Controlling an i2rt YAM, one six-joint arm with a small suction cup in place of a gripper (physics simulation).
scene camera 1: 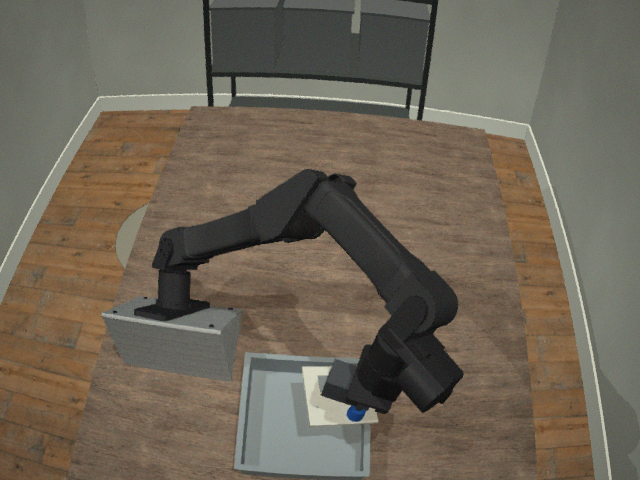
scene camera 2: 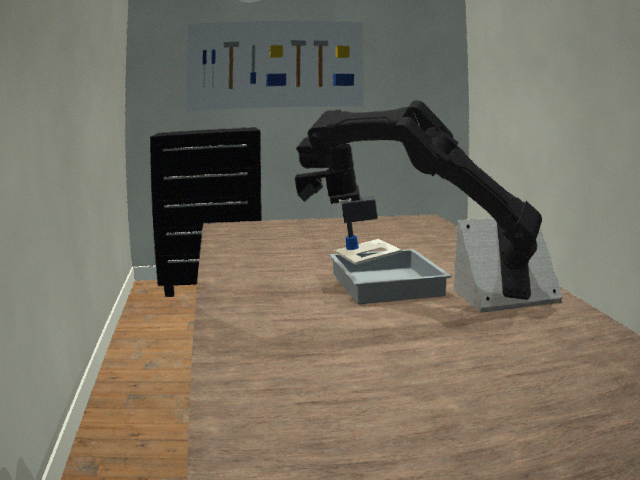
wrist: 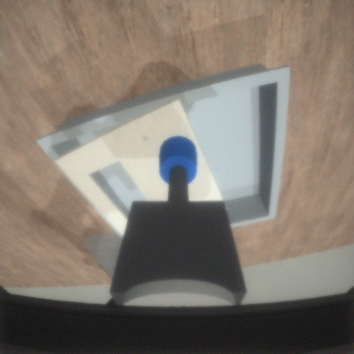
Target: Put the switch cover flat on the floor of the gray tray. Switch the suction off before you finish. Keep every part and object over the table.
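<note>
The switch cover (scene camera 1: pixel 320 414) (scene camera 2: pixel 376 243) (wrist: pixel 125 150) is a thin cream plate with a rectangular opening and a small hole. It hangs from my blue suction cup (scene camera 1: pixel 355 413) (scene camera 2: pixel 351 242) (wrist: pixel 178 157), which touches its upper face off-centre, away from the opening. The gray tray (scene camera 1: pixel 240 413) (scene camera 2: pixel 403 290) (wrist: pixel 281 145) lies below. The cover is raised above the tray floor, at about rim height or higher, and looks slightly tilted in scene camera 2. In scene camera 1 it overlaps the tray's right part, and its front right corner reaches past the right rim. My wrist hides part of the cover.
The gray metal base block (scene camera 1: pixel 170 351) (scene camera 2: pixel 470 268) carries the arm and stands beside the tray on the wooden table (scene camera 1: pixel 439 180) (scene camera 2: pixel 310 387). A black drawer cabinet (scene camera 2: pixel 206 191) stands beyond the table. A dark shelf unit (scene camera 1: pixel 207 56) stands at the wall.
</note>
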